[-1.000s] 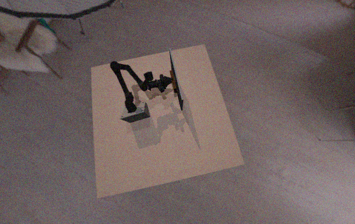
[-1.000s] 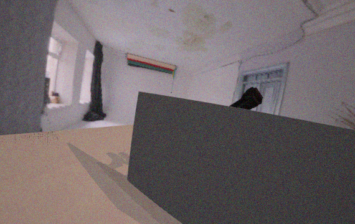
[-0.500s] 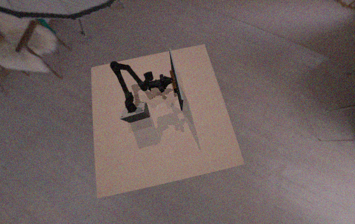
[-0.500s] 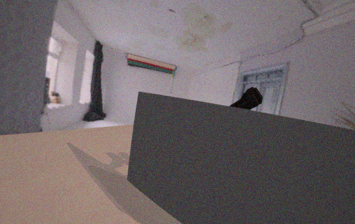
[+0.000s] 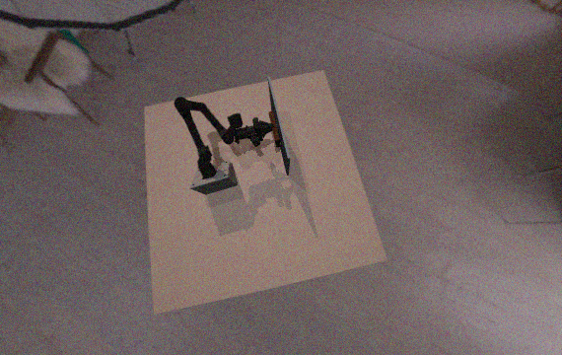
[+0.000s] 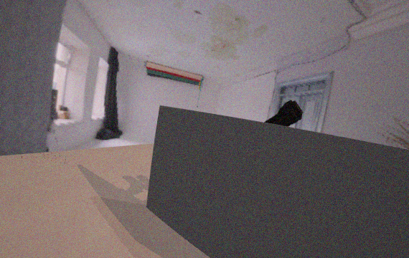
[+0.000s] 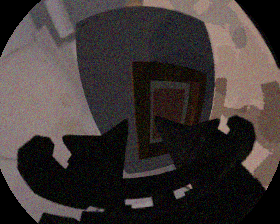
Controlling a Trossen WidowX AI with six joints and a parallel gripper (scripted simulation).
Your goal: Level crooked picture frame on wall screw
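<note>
My gripper tip is now 1 cm short of the picture frame, 1 cm to the right of it and 5 cm above it. Round my gripper tip: wall panel 2 cm ahead, 1 cm to the left, 6 cm below.
</note>
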